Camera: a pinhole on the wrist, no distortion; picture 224 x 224 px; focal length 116.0 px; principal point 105.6 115.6 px. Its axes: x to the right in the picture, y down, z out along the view. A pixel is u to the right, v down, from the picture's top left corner.
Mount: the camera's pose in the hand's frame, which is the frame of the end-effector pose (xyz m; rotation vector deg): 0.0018 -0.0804 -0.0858 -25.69 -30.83 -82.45
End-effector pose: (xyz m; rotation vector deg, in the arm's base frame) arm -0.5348 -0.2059 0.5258 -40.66 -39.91 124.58
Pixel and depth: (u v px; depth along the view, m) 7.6 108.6 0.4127
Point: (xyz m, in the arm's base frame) -0.7251 -0.5289 0.2797
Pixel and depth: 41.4 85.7 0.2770
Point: -0.6007 -0.4096 0.4501
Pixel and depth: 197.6 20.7 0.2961
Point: -0.5254 -0.4043 0.8678
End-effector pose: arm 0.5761 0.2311 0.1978 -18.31 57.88 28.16
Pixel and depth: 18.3 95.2 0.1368
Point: 0.4889 0.2724 0.2092
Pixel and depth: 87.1 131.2 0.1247
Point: 0.5760 0.2435 0.1921
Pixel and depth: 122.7 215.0 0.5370
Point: 0.9429 0.7072 0.0285
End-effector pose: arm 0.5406 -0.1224 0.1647 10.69 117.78 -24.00
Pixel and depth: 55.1 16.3 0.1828
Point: 0.6569 -0.0463 0.2929
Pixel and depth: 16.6 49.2 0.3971
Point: 0.8259 0.2240 0.2968
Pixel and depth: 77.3 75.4 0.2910
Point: 0.7281 -0.0253 0.1961
